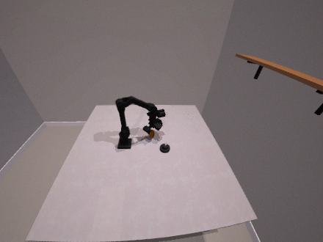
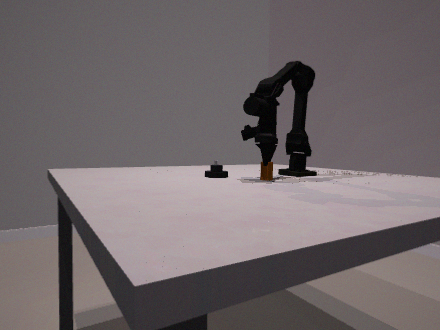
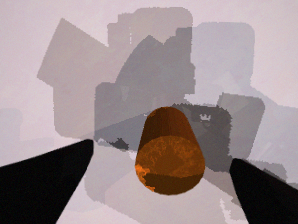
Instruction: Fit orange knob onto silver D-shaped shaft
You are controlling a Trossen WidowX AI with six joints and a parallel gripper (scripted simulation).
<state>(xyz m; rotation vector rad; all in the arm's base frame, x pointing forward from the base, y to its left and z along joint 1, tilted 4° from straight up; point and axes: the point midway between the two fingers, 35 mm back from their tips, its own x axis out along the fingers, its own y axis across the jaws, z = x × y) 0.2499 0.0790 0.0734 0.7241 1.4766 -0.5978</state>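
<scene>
Now: the orange knob 1 cm below my gripper tip. From my gripper tip the other things lie so: black pedestal: 9 cm ahead, 17 cm to the right, 2 cm below.
</scene>
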